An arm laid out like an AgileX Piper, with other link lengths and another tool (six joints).
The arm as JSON. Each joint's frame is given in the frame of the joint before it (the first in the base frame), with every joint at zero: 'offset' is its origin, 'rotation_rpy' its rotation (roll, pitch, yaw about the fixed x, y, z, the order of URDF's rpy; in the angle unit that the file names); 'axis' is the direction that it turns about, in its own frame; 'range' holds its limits. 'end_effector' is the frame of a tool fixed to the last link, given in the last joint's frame.
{
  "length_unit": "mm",
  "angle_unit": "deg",
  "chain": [
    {
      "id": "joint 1",
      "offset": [
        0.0,
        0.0,
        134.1
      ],
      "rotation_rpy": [
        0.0,
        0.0,
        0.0
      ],
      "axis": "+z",
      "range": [
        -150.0,
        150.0
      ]
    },
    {
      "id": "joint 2",
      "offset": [
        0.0,
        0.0,
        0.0
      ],
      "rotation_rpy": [
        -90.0,
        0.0,
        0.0
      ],
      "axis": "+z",
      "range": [
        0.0,
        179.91
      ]
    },
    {
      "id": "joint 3",
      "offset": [
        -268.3,
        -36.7,
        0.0
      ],
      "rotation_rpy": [
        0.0,
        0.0,
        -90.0
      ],
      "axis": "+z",
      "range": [
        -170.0,
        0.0
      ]
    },
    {
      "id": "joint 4",
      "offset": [
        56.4,
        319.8,
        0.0
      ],
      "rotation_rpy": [
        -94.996,
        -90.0,
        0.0
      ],
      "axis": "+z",
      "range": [
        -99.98,
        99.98
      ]
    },
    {
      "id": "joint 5",
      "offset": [
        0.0,
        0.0,
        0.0
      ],
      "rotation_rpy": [
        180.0,
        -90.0,
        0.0
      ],
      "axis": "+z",
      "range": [
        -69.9,
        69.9
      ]
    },
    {
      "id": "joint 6",
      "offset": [
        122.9,
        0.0,
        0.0
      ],
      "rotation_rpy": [
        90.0,
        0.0,
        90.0
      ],
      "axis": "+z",
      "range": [
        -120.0,
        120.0
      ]
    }
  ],
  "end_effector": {
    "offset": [
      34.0,
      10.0,
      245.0
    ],
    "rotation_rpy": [
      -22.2,
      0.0,
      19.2
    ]
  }
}
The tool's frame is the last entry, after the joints.
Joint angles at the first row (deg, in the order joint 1, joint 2, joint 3, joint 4, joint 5, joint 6):
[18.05 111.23 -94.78 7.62 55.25 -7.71]
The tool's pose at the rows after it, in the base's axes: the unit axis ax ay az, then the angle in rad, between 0 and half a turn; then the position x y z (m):
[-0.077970 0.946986 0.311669 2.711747 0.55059 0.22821 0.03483]
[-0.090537 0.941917 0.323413 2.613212 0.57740 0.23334 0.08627]
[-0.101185 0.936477 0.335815 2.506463 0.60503 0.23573 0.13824]
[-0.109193 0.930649 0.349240 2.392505 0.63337 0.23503 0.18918]
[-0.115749 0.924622 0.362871 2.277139 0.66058 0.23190 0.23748]
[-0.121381 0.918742 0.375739 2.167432 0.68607 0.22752 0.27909]
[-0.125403 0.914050 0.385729 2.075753 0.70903 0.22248 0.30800]
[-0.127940 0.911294 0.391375 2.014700 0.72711 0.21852 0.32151]
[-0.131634 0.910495 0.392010 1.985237 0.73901 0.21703 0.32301]
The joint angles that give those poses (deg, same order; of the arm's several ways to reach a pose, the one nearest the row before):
[18.06 109.28 -98.56 7.27 55.57 -7.71]
[17.94 107.84 -102.69 6.93 55.18 -7.71]
[17.57 106.89 -106.78 6.64 53.82 -7.73]
[16.95 106.36 -110.37 6.49 51.22 -7.75]
[16.21 106.15 -113.25 6.42 47.56 -7.79]
[15.49 106.33 -115.20 6.40 42.94 -7.85]
[14.84 107.02 -116.16 6.40 37.93 -7.97]
[14.38 108.06 -116.44 6.42 33.69 -8.15]
[14.18 109.16 -116.48 6.44 30.98 -8.59]

